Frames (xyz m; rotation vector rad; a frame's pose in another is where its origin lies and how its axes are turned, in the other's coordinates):
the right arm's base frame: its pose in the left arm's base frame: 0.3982 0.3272 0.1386 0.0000 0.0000 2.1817
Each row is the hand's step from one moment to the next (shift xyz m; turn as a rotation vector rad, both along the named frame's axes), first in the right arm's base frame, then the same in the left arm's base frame.
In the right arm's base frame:
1: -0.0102 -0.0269 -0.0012 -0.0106 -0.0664 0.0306
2: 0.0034 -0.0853 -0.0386 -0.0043 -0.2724 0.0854
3: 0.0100 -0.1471 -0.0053 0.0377 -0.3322 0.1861
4: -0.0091 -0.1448 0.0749 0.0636 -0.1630 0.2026
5: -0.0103 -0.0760 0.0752 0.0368 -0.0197 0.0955
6: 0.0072 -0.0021 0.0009 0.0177 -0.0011 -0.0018
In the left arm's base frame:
1: 0.0279 0.0071 -0.0012 0.0605 0.0294 0.0306
2: 0.0679 0.0517 -0.0386 0.2256 0.1527 0.0854
3: 0.1148 0.0926 -0.0053 0.2505 0.2214 0.1861
4: 0.1238 0.0756 0.0749 0.0970 0.1456 0.2026
5: 0.0682 0.0352 0.0752 -0.0050 0.0414 0.0955
6: -0.0024 0.0071 0.0009 -0.0093 0.0151 -0.0018

